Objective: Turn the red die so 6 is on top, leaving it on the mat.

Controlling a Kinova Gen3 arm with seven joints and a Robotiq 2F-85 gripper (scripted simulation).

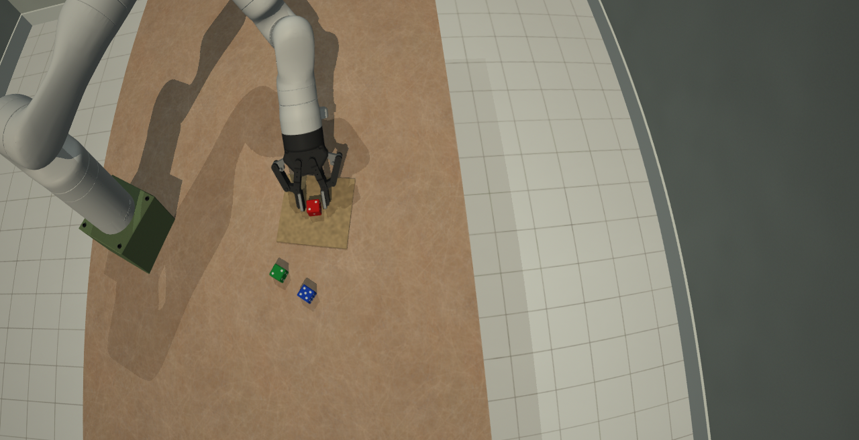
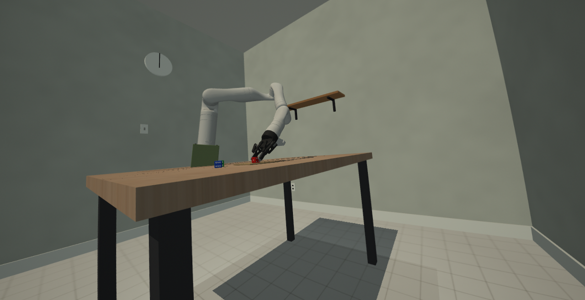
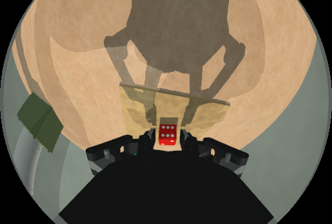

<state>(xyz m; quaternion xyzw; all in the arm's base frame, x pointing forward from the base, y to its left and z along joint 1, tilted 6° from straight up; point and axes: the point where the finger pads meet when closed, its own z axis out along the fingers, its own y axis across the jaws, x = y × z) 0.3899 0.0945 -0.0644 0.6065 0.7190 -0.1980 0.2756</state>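
The red die is 10 mm to the right of my hand and 10 mm below it. From my hand the other things lie so: green die 140 mm to the right, 50 mm behind, 20 mm below; then tan mat 30 mm below, 10 mm to the right; then blue die 180 mm to the right, 20 mm below, 10 mm ahead.
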